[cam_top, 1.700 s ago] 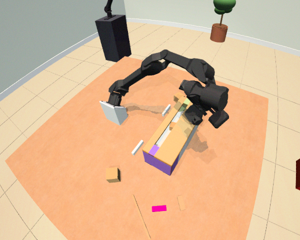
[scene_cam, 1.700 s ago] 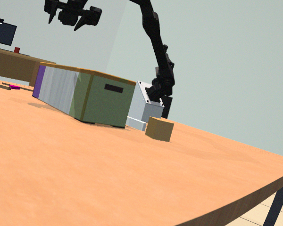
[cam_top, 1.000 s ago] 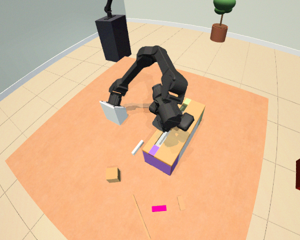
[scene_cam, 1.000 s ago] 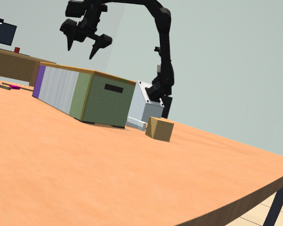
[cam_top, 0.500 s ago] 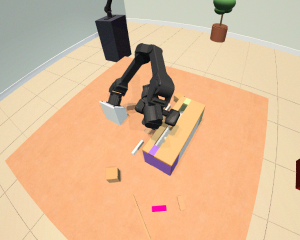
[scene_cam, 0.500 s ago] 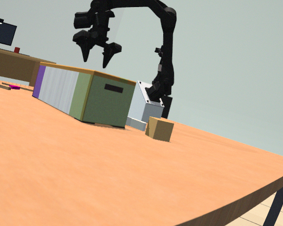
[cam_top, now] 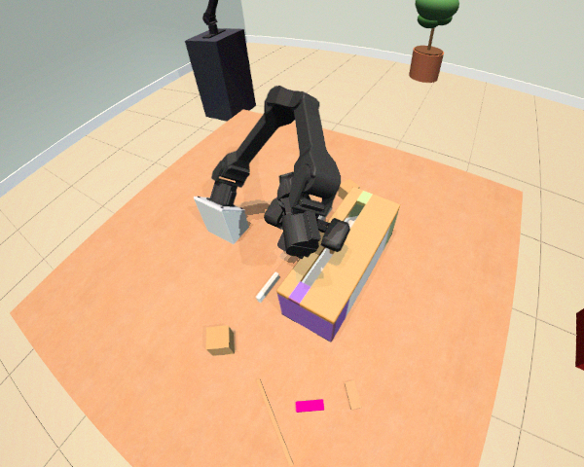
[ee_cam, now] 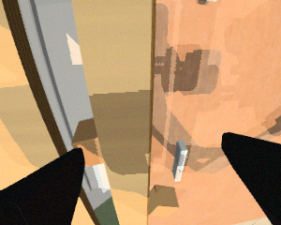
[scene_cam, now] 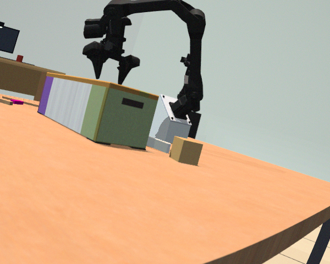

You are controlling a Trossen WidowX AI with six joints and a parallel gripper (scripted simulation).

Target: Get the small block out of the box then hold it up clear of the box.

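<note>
The long box is 40 mm ahead of my gripper tip, 30 mm to the left of it and 80 mm below it. From my gripper tip the other things lie so: tan block (50 mm ahead, 40 mm to the left, 50 mm below); then thin stick (110 mm ahead, 380 mm to the right, 140 mm below).
</note>
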